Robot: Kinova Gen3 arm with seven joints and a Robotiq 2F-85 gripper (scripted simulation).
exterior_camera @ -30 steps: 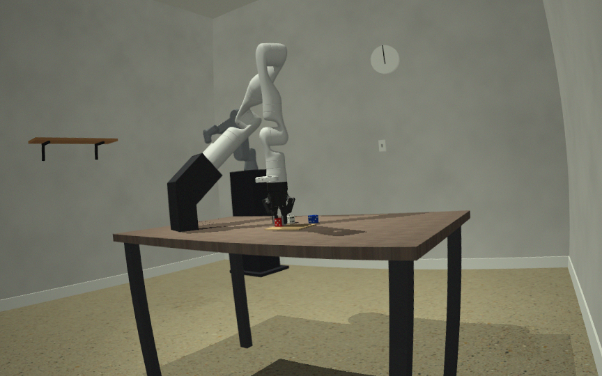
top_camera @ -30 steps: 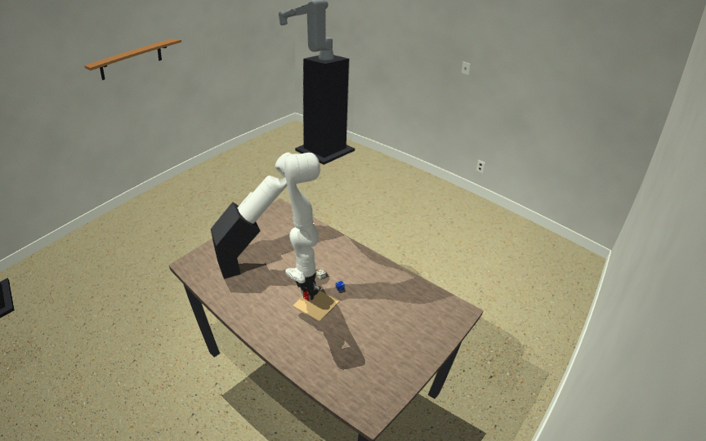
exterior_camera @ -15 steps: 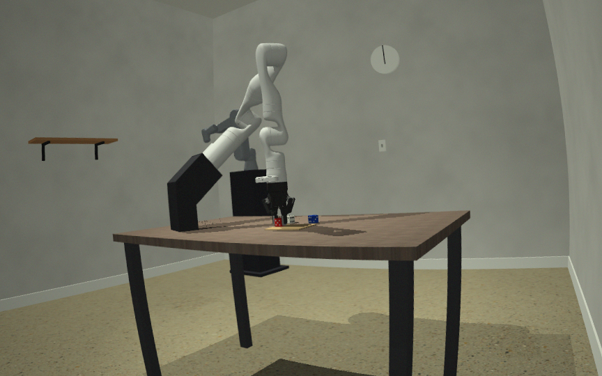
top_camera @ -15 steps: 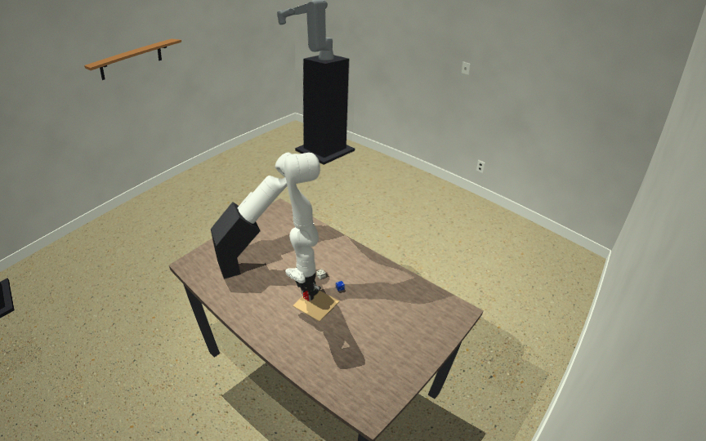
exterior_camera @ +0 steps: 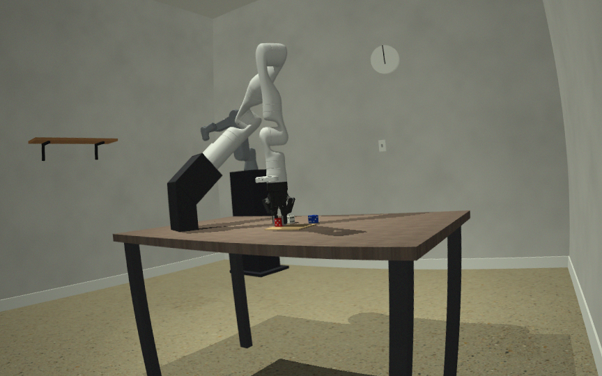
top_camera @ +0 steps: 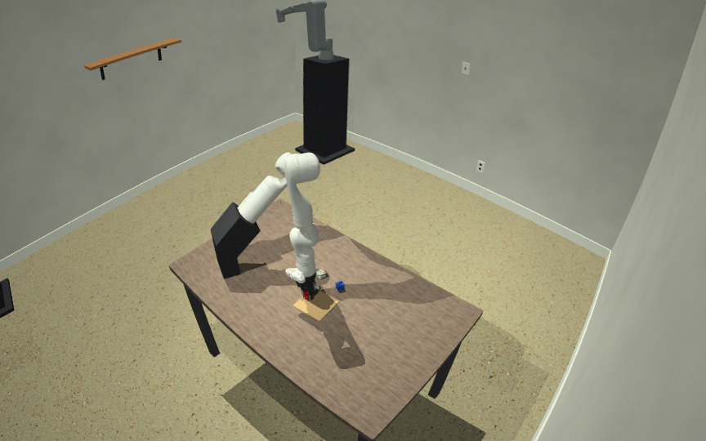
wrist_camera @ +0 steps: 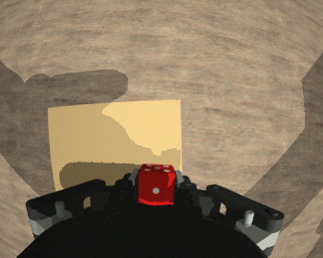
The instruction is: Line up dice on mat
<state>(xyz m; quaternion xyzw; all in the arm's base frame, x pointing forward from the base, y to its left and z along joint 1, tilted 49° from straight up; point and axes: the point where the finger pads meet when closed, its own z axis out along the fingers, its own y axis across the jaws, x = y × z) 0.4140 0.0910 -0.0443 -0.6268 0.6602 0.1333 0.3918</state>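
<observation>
My gripper is now 1 cm above the red die. Round my hand: blue die: 5 cm ahead, 14 cm to the left, 1 cm below; then tan mat: 5 cm ahead, 2 cm below; then white die: 6 cm behind, 13 cm to the left, 1 cm below.
</observation>
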